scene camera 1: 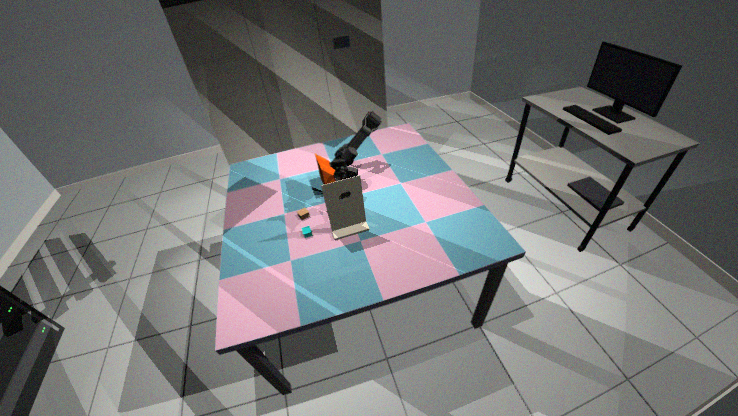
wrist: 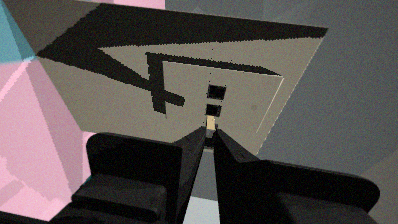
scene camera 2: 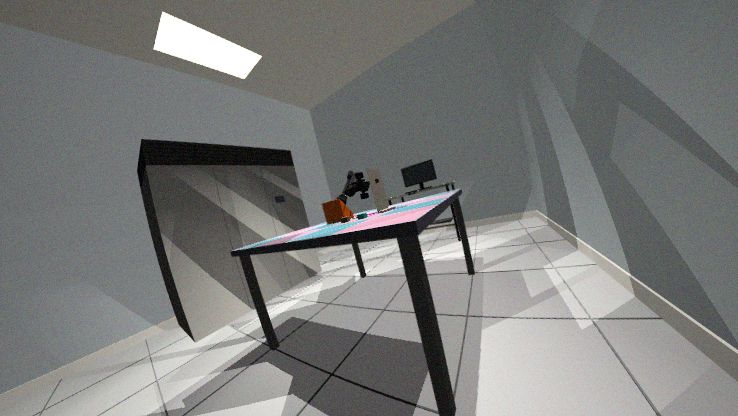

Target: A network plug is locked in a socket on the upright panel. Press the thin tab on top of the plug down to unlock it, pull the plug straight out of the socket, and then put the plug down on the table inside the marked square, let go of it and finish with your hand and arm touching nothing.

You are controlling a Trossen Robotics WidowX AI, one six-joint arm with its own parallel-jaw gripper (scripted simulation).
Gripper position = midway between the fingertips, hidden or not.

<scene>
In view: my gripper (wrist: 210,132) and an upright panel (wrist: 157,77).
</scene>
